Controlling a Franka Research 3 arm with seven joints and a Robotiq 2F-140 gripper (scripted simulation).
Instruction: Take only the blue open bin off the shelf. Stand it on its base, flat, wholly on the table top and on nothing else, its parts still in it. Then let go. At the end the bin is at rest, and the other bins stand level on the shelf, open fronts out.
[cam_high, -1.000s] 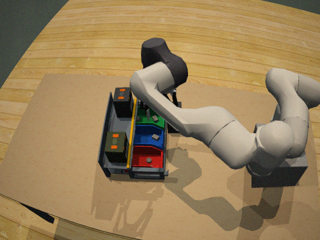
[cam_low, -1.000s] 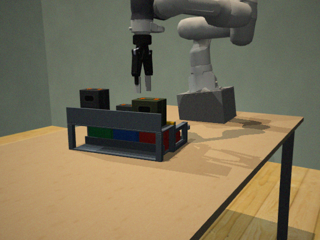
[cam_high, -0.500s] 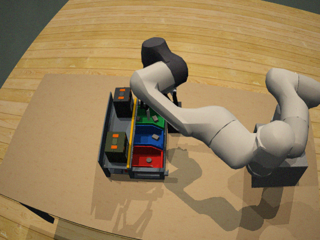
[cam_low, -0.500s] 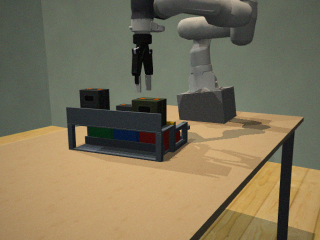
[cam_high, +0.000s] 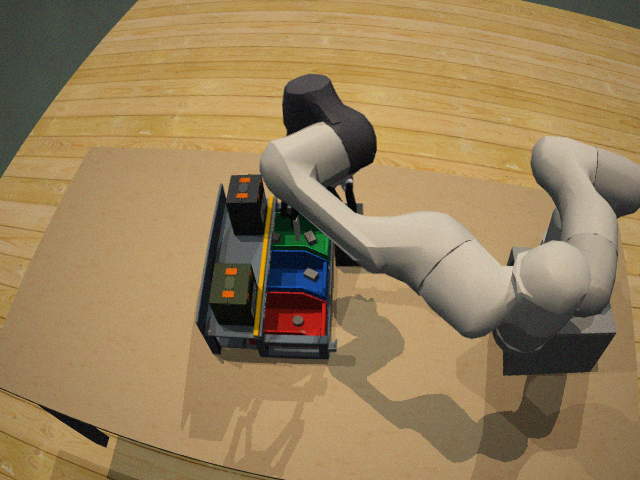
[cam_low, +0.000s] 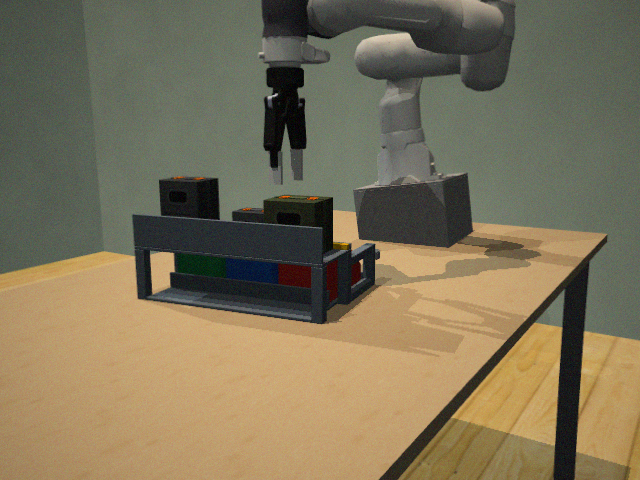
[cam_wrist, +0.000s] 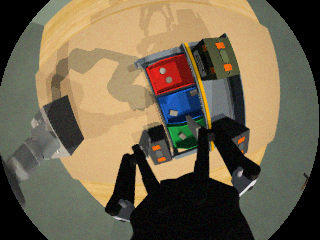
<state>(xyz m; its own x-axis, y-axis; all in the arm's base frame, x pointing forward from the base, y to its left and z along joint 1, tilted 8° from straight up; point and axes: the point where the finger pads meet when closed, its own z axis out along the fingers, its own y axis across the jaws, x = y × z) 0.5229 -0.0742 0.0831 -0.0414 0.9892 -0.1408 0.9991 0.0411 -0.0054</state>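
Right now my hand is 8 cm short of the blue open bin and 19 cm above it. Also, from my hand: yellow bar: 13 cm ahead, 1 cm to the left, 12 cm below; red bin: 7 cm ahead, 12 cm to the left, 19 cm below; green bin: 8 cm ahead, 11 cm to the right, 19 cm below.
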